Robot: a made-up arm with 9 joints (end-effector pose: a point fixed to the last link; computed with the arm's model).
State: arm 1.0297 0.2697 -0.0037 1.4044 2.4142 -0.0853 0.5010 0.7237 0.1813
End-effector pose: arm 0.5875 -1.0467 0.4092 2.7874 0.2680 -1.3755
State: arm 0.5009 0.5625 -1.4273 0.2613 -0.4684 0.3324 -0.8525 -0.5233 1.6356
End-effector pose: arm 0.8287 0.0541 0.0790 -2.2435 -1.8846 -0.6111
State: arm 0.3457 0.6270 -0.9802 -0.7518 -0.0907 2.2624 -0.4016 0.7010 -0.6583
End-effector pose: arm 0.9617 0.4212 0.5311 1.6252 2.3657 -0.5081
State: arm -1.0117 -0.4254 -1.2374 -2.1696 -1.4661 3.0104 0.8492 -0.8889 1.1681
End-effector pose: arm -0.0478 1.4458 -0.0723 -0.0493 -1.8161 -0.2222
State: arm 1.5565 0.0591 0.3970 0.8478 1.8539 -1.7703 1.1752 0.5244 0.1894
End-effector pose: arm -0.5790 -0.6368 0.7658 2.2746 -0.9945 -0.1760
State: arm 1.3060 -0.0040 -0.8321 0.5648 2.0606 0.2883 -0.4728 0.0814 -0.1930
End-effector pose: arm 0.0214 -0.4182 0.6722 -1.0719 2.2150 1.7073
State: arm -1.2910 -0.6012 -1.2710 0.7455 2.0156 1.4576 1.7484 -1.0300 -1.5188
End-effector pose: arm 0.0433 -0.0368 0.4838 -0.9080 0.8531 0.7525
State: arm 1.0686 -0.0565 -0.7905 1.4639 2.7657 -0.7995 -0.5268 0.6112 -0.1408
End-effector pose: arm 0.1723 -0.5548 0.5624 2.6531 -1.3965 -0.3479
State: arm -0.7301 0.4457 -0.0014 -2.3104 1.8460 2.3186 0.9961 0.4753 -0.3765
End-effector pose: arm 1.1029 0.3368 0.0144 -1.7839 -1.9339 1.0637
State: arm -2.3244 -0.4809 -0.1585 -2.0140 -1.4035 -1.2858 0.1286 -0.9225 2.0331
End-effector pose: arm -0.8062 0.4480 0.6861 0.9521 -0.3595 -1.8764
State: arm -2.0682 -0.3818 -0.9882 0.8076 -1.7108 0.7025 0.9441 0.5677 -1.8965
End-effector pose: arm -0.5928 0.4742 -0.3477 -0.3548 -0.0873 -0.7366
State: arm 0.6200 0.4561 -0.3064 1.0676 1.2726 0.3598 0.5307 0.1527 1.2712
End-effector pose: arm 0.4606 -0.6775 0.7714 1.7012 0.2151 -1.3766
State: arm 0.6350 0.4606 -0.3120 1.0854 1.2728 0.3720 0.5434 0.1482 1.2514
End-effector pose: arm 0.4396 -0.6877 0.7715 1.7308 0.1898 -1.3770
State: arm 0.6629 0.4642 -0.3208 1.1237 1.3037 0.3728 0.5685 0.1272 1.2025
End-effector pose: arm 0.4134 -0.7106 0.7708 1.7961 0.1495 -1.3329
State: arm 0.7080 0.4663 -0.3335 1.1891 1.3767 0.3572 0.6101 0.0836 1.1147
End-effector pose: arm 0.3834 -0.7506 0.7685 1.9044 0.0968 -1.2252
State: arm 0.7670 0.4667 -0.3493 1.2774 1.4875 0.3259 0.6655 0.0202 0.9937
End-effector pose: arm 0.3583 -0.8043 0.7655 2.0396 0.0513 -1.0579
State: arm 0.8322 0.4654 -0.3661 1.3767 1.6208 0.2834 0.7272 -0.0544 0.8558
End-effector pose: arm 0.3488 -0.8631 0.7648 2.1753 0.0375 -0.8570
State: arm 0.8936 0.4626 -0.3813 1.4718 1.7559 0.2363 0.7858 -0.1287 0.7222
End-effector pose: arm 0.3603 -0.9159 0.7692 2.2881 0.0669 -0.6618
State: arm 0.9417 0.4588 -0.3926 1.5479 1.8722 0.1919 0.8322 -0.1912 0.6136
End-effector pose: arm 0.3878 -0.9536 0.7775 2.3660 0.1267 -0.5067
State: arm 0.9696 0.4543 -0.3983 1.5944 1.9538 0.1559 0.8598 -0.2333 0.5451
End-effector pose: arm 0.4187 -0.9734 0.7849 2.4078 0.1878 -0.4059
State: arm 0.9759 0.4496 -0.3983 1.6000 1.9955 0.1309 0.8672 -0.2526 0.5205
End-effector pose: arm 0.4447 -0.9819 0.7825 2.4249 0.2299 -0.3615
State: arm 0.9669 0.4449 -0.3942 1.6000 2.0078 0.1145 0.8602 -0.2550 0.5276
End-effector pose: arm 0.4586 -0.9751 0.7867 2.4109 0.2439 -0.3351
